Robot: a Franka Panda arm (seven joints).
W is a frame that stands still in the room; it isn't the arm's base.
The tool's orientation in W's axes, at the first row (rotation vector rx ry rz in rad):
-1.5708 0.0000 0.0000
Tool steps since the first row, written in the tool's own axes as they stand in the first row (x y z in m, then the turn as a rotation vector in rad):
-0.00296 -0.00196 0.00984 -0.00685 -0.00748 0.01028
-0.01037 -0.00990 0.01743 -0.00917 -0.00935 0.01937
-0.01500 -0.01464 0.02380 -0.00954 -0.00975 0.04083
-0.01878 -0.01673 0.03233 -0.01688 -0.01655 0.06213
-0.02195 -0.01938 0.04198 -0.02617 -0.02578 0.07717
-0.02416 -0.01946 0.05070 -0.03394 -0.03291 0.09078
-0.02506 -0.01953 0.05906 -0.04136 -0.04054 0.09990
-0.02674 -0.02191 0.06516 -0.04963 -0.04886 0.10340
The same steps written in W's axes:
-0.00296 0.00984 0.00196 -0.00685 0.01028 0.00748
-0.01037 0.01743 0.00990 -0.00917 0.01937 0.00935
-0.01500 0.02380 0.01464 -0.00954 0.04083 0.00975
-0.01878 0.03233 0.01673 -0.01688 0.06213 0.01655
-0.02195 0.04198 0.01938 -0.02617 0.07717 0.02578
-0.02416 0.05070 0.01946 -0.03394 0.09078 0.03291
-0.02506 0.05906 0.01953 -0.04136 0.09990 0.04054
-0.02674 0.06516 0.02191 -0.04963 0.10340 0.04886

